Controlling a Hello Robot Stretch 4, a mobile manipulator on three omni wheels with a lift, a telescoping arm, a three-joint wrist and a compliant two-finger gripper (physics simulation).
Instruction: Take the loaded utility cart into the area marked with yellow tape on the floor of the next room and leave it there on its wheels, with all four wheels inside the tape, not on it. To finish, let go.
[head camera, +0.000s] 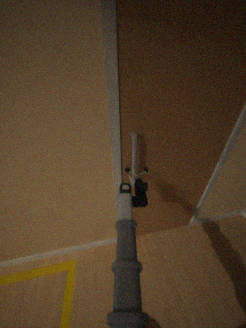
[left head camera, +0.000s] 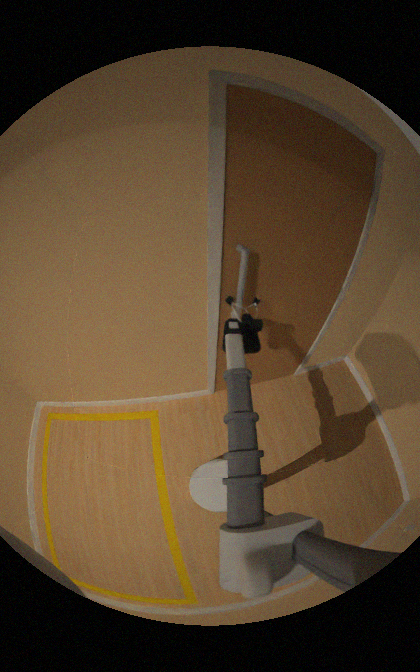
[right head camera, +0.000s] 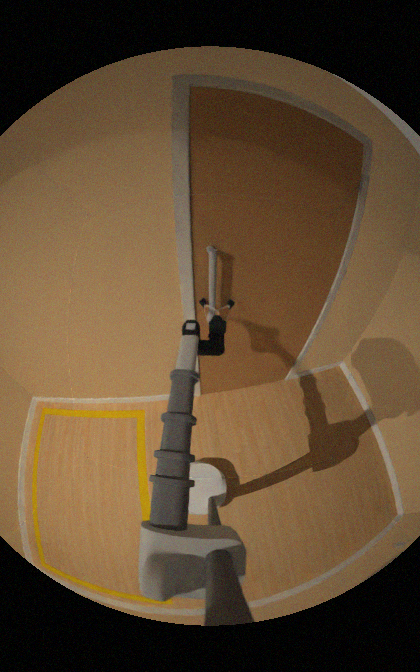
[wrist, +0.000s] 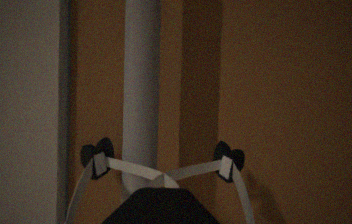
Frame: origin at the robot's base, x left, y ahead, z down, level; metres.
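Seen in the pictures: gripper, fingertip midpoint: (head camera: 136, 168) (wrist: 164, 152).
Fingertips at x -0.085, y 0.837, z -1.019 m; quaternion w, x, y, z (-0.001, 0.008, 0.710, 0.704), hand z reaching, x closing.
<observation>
A point is followed by its place in that frame.
The loaded cart does not show in these views. The yellow tape rectangle (head camera: 68, 295) @[x 0.519, y 0.370, z 0.027 m] (left head camera: 160, 475) (right head camera: 142, 450) lies on the floor at the left, along the wall. A brown door (head camera: 185, 75) @[x -0.337, y 0.915, z -1.574 m] (left head camera: 300, 200) (right head camera: 280, 200) (wrist: 290, 100) @[x -0.265, y 0.901, z -1.086 m] fills its frame and looks closed. Its grey vertical bar handle (head camera: 134, 150) @[x -0.060, y 0.777, z -1.193 m] (left head camera: 243, 270) (right head camera: 212, 275) (wrist: 141, 85) @[x -0.064, y 0.776, z -1.089 m] stands off the door near the left edge. My gripper (head camera: 136, 170) @[x -0.085, y 0.837, z -1.019 m] (left head camera: 243, 301) (right head camera: 217, 303) (wrist: 164, 152) @[x -0.085, y 0.837, z -1.019 m] is open at the lower part of the handle. In the wrist view the bar runs between the spread fingertips, nearer the left one; neither visibly grips it.
The grey door frame (head camera: 111, 75) @[x 0.060, y 0.820, z -1.575 m] (left head camera: 216, 200) (right head camera: 182, 200) (wrist: 30, 100) @[x 0.055, y 0.821, z -1.074 m] stands close left of the handle. My arm (head camera: 126, 250) @[x 0.000, y 0.261, z -1.123 m] (left head camera: 240, 435) (right head camera: 175, 440) stretches toward the door. My white base (left head camera: 207, 487) (right head camera: 206, 487) is right of the tape. A side wall stands at the right.
</observation>
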